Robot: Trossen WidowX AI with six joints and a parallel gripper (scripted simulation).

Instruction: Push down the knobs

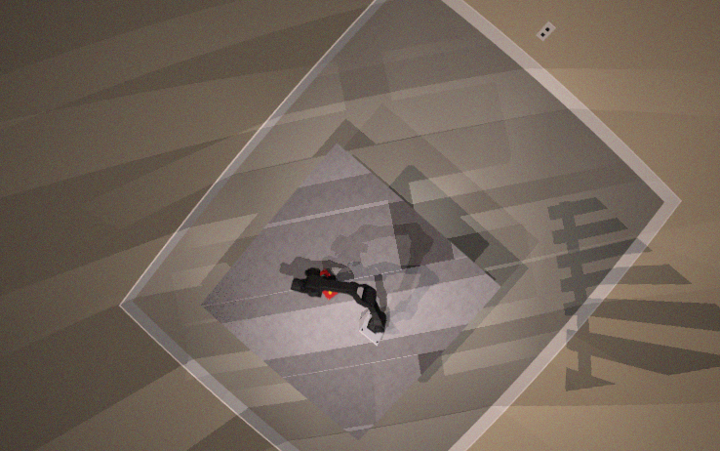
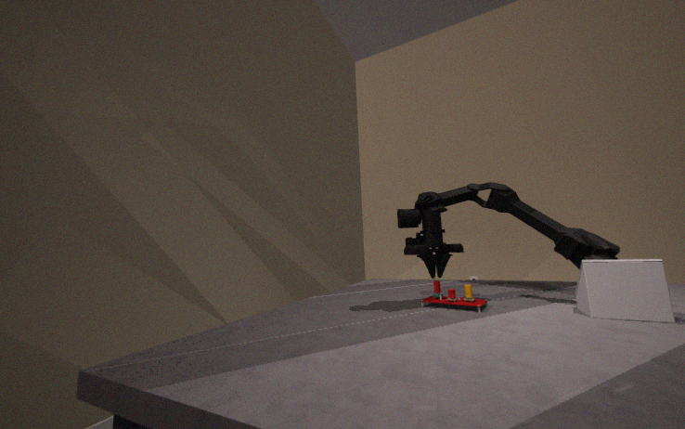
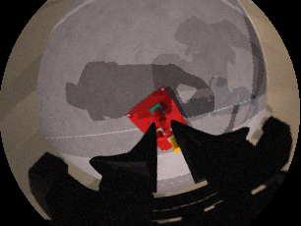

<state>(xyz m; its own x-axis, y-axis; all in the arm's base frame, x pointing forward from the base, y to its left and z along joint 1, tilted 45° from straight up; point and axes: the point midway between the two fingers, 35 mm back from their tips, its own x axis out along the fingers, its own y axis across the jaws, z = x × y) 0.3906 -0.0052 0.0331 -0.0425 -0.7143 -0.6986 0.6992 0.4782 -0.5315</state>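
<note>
The red knob lies 3 cm below my gripper tip. From my gripper tip the other things lie so: yellow knob (8 cm behind, 4 cm to the left, 3 cm below).
</note>
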